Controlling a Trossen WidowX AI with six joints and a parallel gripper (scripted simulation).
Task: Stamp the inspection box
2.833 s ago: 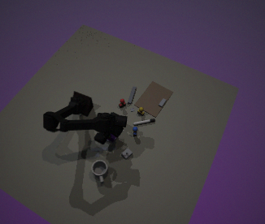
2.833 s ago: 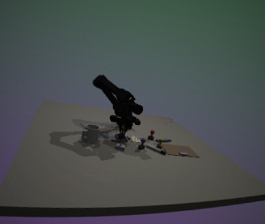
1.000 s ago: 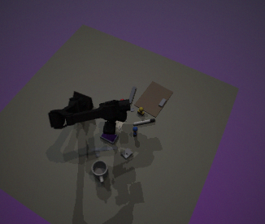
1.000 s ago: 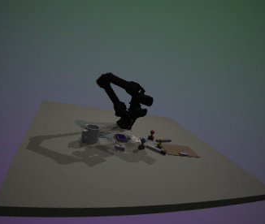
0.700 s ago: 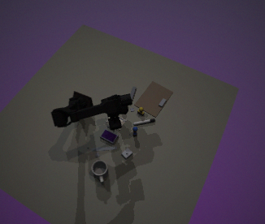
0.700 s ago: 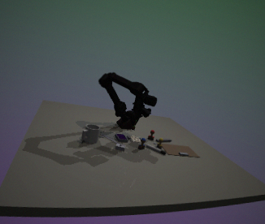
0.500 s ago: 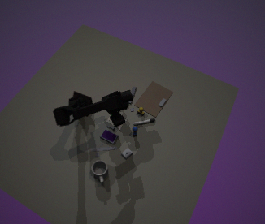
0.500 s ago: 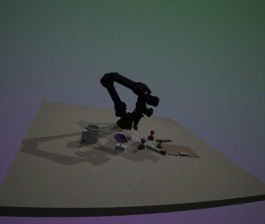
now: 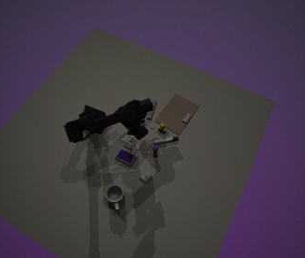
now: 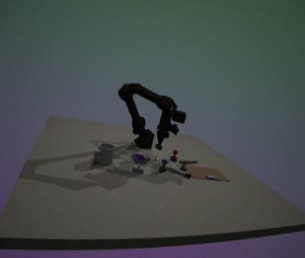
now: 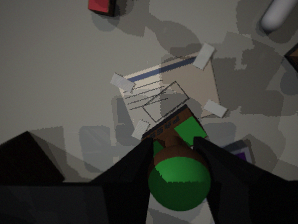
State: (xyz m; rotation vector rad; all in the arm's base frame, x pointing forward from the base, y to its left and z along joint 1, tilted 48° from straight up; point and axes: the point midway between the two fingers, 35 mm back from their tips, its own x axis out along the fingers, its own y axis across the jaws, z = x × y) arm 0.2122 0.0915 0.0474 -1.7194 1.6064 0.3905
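The card is 10 mm ahead of my gripper tip, 10 mm to the left of it and 90 mm below it. Round my gripper tip: purple ink pad 30 mm ahead, 100 mm to the right, 90 mm below; red-knobbed stamp 20 mm behind, 120 mm to the left, 70 mm below; blue-knobbed stamp 140 mm ahead, 70 mm below.
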